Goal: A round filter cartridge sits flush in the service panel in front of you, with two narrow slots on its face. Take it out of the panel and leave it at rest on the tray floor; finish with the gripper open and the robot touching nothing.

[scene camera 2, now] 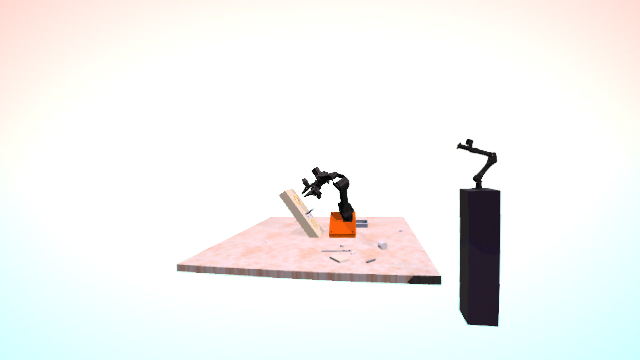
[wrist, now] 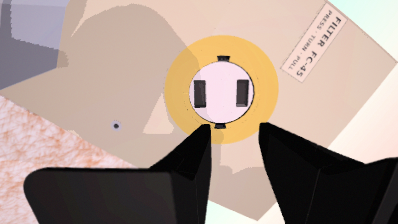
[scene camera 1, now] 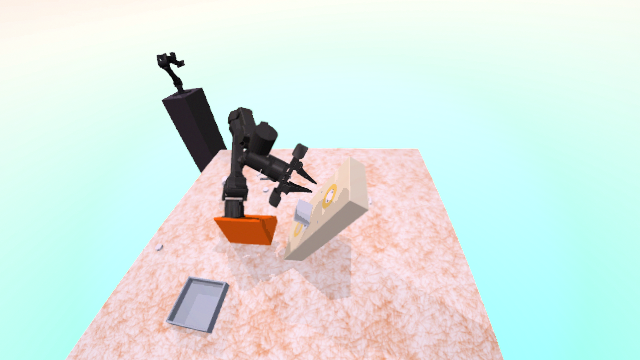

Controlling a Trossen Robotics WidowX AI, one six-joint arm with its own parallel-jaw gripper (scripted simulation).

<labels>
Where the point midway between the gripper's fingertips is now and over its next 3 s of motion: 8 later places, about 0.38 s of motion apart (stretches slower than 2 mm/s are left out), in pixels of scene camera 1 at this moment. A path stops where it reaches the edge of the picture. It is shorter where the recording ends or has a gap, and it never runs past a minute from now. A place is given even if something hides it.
My gripper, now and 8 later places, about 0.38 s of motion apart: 314,187; 319,190; 325,192; 328,195; 327,195; 328,195; 329,195; 330,196; 332,197
</labels>
